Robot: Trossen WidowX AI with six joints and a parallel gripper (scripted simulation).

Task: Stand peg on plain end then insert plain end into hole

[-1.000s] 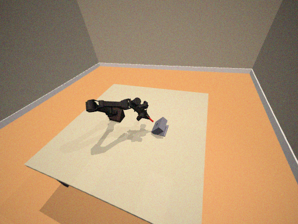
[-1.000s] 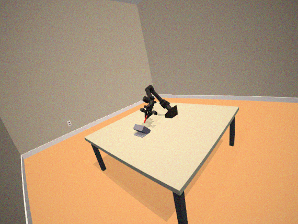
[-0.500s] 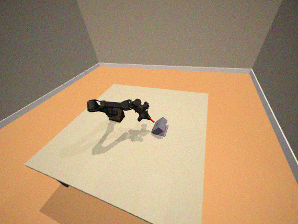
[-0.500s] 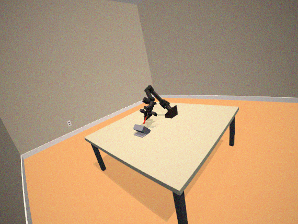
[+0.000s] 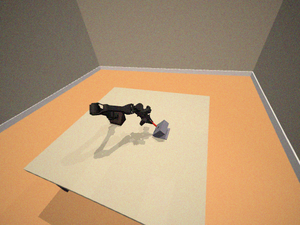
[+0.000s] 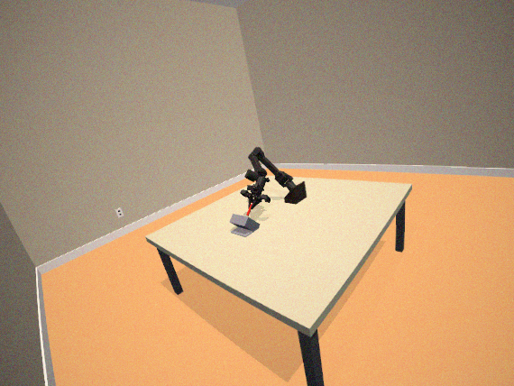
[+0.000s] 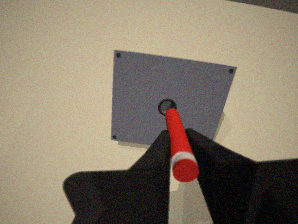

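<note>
My gripper tip is now 7 cm short of the grey sloped panel and 6 cm above it. The rest, counted from my gripper tip: peg (1 cm behind, 1 cm above); then flat foot plate (9 cm ahead, 1 cm to the right, 10 cm below).
</note>
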